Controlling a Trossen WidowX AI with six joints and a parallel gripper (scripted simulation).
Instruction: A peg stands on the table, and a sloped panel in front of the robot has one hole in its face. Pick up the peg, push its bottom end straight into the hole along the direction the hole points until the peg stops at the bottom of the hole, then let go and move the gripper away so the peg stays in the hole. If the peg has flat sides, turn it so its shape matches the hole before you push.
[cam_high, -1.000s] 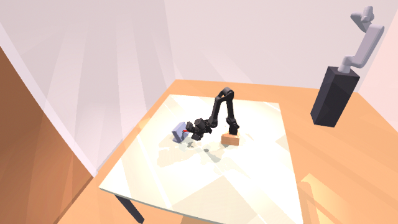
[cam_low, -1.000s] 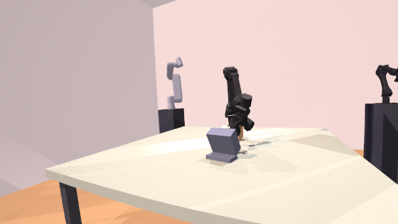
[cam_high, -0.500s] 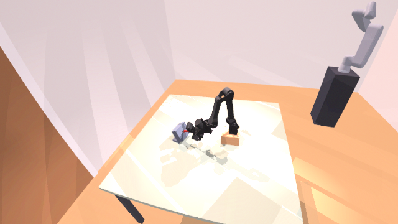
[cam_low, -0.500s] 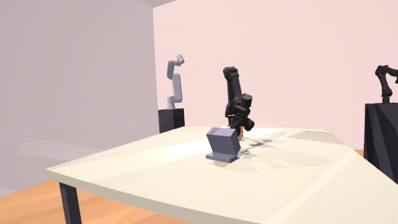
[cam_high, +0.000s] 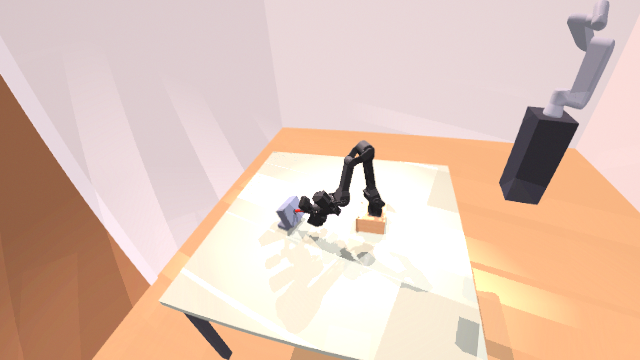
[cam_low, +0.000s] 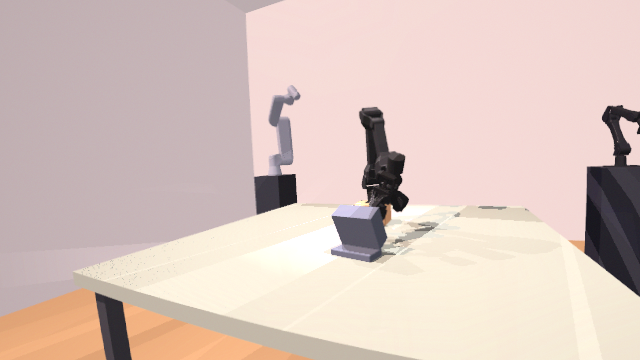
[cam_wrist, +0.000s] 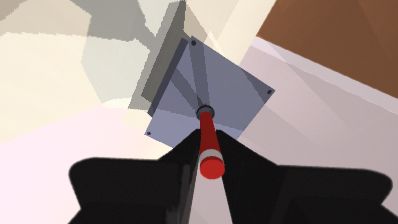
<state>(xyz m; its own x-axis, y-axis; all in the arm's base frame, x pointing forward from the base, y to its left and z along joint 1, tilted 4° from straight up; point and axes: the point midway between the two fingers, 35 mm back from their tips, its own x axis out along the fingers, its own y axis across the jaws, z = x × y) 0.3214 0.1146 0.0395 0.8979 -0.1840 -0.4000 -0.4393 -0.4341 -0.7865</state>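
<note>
Now: gripper tip 7 cm short of the grey-blue sloped panel, 1 cm to the left of it and 3 cm above it. Also, from my gripper tip: red peg: 2 cm behind, 1 cm above.
</note>
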